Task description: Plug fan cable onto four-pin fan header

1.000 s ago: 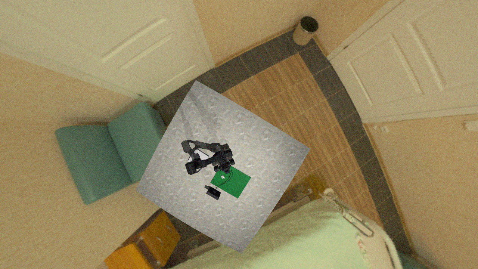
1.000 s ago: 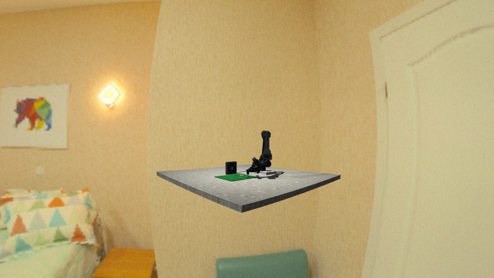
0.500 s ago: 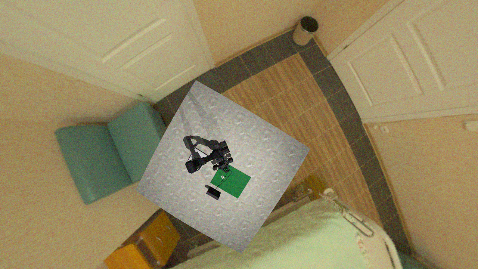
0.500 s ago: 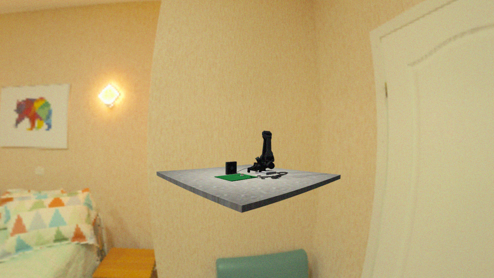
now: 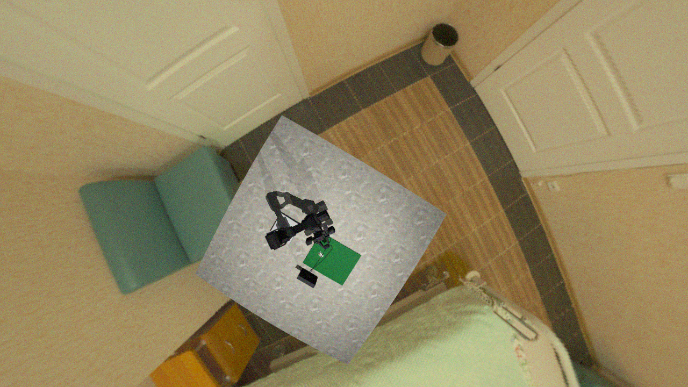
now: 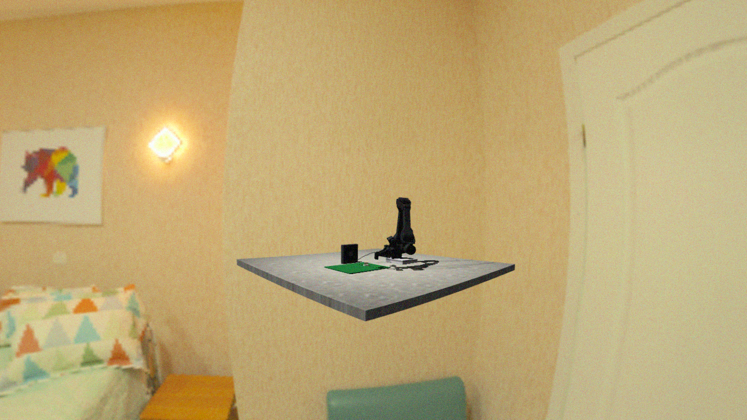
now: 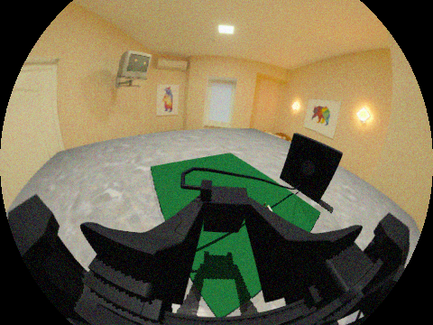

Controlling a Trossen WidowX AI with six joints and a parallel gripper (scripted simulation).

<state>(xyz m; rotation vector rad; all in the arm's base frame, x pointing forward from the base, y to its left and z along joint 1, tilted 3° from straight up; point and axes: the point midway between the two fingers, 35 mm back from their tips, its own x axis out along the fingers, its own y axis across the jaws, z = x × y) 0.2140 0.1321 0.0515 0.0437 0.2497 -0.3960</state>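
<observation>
The dark plug is 1 cm below my gripper tip. Also, from my gripper tip: black fan 4 cm ahead, 24 cm to the right, 2 cm below; green board 9 cm ahead, 6 cm to the right, 10 cm below; fan header 1 cm ahead, 9 cm to the right, 8 cm below.
</observation>
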